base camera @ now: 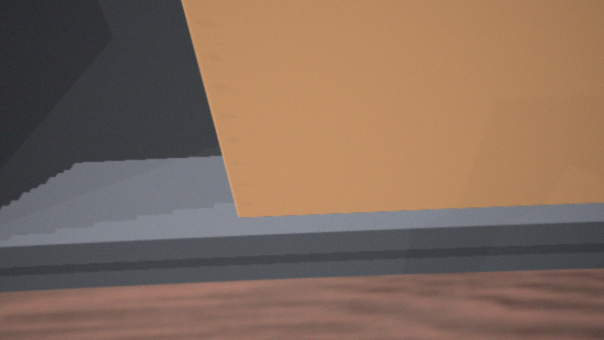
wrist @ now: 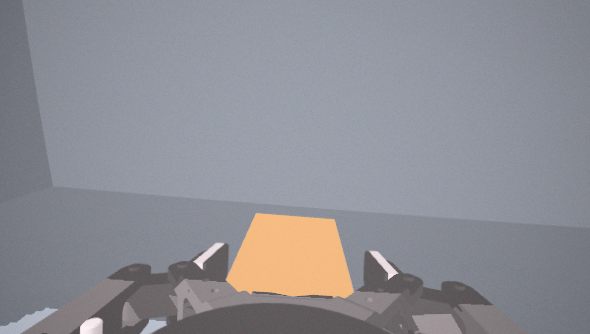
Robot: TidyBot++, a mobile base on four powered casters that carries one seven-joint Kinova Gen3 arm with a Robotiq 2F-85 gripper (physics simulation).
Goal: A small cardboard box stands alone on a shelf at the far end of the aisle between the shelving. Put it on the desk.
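Frame: origin at the arm's base, x ahead, y left, z up, level; metres.
Seen in the pictures: gripper, fingertip midpoint: (wrist: 295, 262).
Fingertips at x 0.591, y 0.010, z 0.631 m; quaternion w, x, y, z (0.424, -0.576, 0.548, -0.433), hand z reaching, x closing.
A point is followed by its place in that frame.
The small cardboard box (wrist: 295, 257) @[x 0.577, y 0.011, z 0.644 m] shows orange at the lower middle of the wrist view. Its near end is hidden behind the gripper's body. My gripper (wrist: 295, 262) @[x 0.591, y 0.010, z 0.631 m] is open, with one finger to the left of the box and one to the right. A gap shows between the box and each finger, and the box is not gripped. A piece of the pale shelf surface (wrist: 30, 321) @[x 0.559, y 0.162, z 0.594 m] shows at the lower left of the wrist view. The desk does not show in either view.
In the base view a large tan box face (base camera: 390, 110) @[x 0.331, y -0.052, z -0.207 m] stands close, on a grey shelf (base camera: 200, 252) @[x 0.306, y 0.114, z -0.343 m] with a dark front edge. Reddish-brown floor (base camera: 250, 310) @[x 0.275, y 0.071, z -0.396 m] runs below it. In the wrist view a tall grey wall (wrist: 300, 100) @[x 0.764, y 0.022, z 0.733 m] rises behind the small box, with a darker side surface at the left.
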